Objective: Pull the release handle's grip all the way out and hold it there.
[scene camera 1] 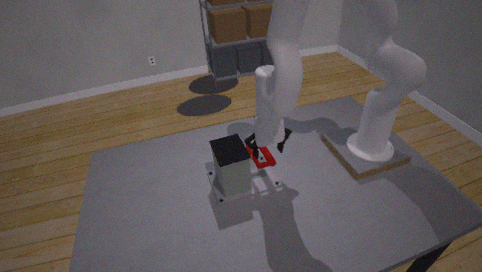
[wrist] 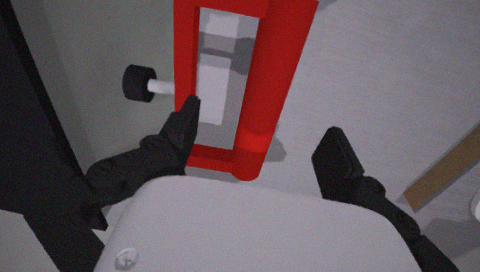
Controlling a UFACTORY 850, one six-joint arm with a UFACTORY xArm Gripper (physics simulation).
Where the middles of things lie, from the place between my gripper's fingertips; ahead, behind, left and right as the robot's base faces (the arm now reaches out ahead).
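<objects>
Position of my gripper relative to the pale base plate [scene camera 1: 264, 179]: 9 cm short of it, 3 cm to the left of it, 11 cm above it.
</objects>
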